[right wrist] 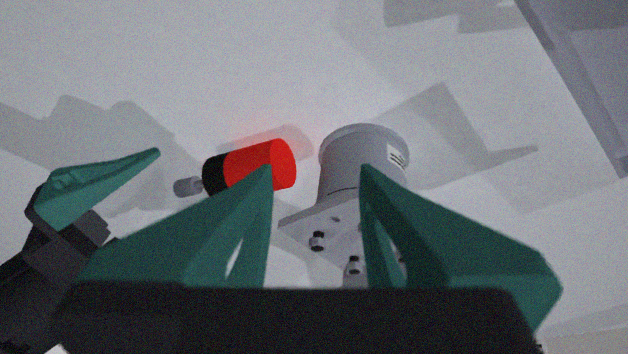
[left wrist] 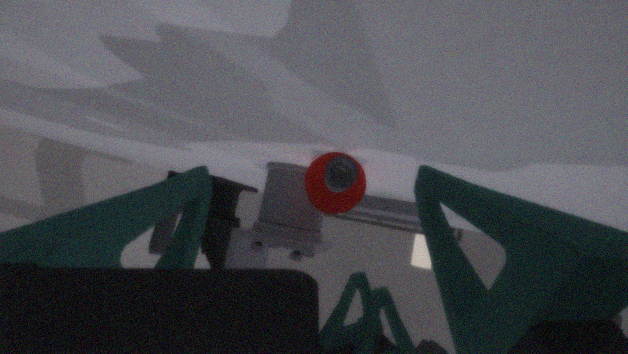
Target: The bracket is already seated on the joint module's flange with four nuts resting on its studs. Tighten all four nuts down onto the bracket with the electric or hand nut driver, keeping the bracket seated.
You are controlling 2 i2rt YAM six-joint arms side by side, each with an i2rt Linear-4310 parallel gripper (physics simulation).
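The red nut driver [left wrist: 320, 197] [right wrist: 250, 162] lies on its side, its grey socket facing my left gripper. The grey joint module [left wrist: 290, 192] [right wrist: 340, 170] stands beside it. The bracket [right wrist: 330, 215] is on the module's flange. Nuts [right wrist: 316, 242] [right wrist: 354, 266] sit on studs that poke out past them; the others are hidden or partly covered by a finger. My left gripper [left wrist: 313, 177] is wide open and empty, short of the driver's socket end. My right gripper [right wrist: 316, 178] [left wrist: 368, 280] is empty, its fingers parted by a narrow gap, between the camera and the driver and module.
A grey tray [right wrist: 570, 85] lies at the upper right in the right wrist view. A black object [left wrist: 222, 220] stands behind the left finger in the left wrist view. One finger of the left gripper reaches in near the driver's socket in the right wrist view.
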